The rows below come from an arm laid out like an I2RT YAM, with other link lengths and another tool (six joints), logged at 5 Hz.
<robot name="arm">
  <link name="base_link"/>
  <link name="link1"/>
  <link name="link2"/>
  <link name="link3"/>
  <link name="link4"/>
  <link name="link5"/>
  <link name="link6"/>
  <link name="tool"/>
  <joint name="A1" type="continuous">
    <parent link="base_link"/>
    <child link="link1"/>
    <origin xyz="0 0 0.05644"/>
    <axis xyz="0 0 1"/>
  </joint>
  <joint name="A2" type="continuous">
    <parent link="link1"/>
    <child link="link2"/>
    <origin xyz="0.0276 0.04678 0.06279"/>
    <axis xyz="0 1 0"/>
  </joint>
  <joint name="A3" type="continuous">
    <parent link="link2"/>
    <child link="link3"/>
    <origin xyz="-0.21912 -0.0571 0"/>
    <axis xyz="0 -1 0"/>
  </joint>
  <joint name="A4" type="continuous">
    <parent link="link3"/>
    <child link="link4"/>
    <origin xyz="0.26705 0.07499 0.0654"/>
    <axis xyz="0 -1 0"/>
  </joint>
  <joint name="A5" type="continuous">
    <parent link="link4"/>
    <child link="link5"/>
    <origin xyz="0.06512 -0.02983 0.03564"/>
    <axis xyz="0 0 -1"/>
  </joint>
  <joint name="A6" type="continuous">
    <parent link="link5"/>
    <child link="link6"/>
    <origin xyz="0.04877 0 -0.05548"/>
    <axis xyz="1 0 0"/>
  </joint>
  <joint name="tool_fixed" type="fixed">
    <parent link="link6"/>
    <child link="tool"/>
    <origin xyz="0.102 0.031 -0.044" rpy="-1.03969 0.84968 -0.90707"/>
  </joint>
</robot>
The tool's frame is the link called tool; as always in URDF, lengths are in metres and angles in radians. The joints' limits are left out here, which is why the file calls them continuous.
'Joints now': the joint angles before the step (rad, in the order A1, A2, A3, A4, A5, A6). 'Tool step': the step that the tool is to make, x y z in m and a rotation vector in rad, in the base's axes. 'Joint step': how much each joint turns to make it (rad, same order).
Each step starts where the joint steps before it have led.
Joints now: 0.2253, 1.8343, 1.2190, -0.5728, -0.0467, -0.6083
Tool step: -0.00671, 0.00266, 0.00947, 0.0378, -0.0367, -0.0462
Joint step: 0.0000, -0.0855, -0.0687, 0.0302, -0.0081, 0.0538
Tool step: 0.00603, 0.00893, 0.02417, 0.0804, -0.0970, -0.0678
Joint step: 0.0000, -0.1116, -0.0495, 0.0560, -0.0182, 0.0866
